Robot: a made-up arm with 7 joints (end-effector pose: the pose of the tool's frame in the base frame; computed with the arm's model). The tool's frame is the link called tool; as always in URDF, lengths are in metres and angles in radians.
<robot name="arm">
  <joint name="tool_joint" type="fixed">
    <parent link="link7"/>
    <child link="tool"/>
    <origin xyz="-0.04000 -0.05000 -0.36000" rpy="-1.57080 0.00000 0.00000"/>
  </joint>
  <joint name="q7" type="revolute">
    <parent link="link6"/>
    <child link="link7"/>
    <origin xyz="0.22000 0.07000 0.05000" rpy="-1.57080 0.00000 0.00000"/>
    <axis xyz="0 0 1"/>
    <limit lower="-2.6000" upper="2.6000"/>
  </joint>
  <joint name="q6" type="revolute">
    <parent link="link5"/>
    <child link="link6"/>
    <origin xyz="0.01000 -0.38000 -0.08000" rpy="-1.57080 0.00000 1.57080"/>
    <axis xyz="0 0 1"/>
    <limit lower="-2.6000" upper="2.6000"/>
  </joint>
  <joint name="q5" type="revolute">
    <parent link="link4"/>
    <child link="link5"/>
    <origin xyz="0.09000 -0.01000 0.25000" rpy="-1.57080 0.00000 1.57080"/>
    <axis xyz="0 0 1"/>
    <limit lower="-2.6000" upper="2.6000"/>
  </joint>
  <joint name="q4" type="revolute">
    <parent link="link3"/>
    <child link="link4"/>
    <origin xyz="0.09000 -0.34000 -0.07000" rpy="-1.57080 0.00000 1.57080"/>
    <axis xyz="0 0 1"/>
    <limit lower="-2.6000" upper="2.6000"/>
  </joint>
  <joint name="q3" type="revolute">
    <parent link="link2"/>
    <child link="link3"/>
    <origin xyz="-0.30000 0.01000 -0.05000" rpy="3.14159 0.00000 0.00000"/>
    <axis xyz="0 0 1"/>
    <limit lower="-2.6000" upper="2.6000"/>
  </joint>
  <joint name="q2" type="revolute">
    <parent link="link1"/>
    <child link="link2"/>
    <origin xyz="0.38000 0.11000 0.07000" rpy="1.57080 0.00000 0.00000"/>
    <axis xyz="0 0 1"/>
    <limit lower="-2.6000" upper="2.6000"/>
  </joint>
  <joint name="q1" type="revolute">
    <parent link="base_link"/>
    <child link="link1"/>
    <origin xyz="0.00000 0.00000 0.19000" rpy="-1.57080 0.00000 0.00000"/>
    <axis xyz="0 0 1"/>
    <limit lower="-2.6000" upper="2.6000"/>
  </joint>
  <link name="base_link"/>
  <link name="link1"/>
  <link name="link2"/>
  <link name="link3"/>
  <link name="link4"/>
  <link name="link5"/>
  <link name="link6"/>
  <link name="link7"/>
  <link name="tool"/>
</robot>
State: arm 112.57 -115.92 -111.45 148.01 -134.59 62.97 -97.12
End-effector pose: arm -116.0 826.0 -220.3 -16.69 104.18 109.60
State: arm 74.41 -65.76 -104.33 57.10 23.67 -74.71 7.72
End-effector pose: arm -252.8 275.6 789.1 21.89 87.02 115.62
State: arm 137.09 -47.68 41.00 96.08 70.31 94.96 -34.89
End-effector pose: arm -285.4 558.8 -421.8 118.30 61.36 -22.56
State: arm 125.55 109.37 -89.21 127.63 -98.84 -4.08 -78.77
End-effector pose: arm -384.7 -244.1 -270.9 55.54 -76.66 -3.32
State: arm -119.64 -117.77 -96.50 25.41 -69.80 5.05 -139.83
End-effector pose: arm -4.9 762.8 705.1 25.05 -44.94 -19.03
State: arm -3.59 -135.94 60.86 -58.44 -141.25 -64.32 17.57
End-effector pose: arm 100.9 -252.2 72.9 123.38 -72.95 56.65
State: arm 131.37 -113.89 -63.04 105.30 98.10 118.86 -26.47
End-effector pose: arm -370.5 906.1 -673.4 124.64 85.90 -43.59
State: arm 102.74 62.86 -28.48 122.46 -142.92 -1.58 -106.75
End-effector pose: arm -133.7 -200.5 135.7 13.19 -45.71 90.21
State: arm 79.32 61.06 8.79 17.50 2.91 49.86 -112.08
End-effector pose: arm -56.3 -207.4 249.0 -20.68 178.33 -2.91
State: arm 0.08 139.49 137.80 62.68 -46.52 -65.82 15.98
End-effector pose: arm 125.7 -181.7 -236.9 -67.54 -14.55 93.39
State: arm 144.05 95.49 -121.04 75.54 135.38 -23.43 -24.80
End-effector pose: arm -715.6 -777.0 -112.4 17.03 45.91 130.63
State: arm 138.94 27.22 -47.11 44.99 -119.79 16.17 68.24
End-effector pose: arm 105.4 -8.1 448.9 52.85 -56.88 -71.80
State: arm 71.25 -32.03 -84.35 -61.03 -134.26 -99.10 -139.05
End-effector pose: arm -429.2 974.6 374.9 -29.78 95.22 12.91
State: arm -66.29 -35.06 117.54 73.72 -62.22 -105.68 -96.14
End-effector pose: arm 353.2 735.0 521.1 -1.48 112.34 0.71
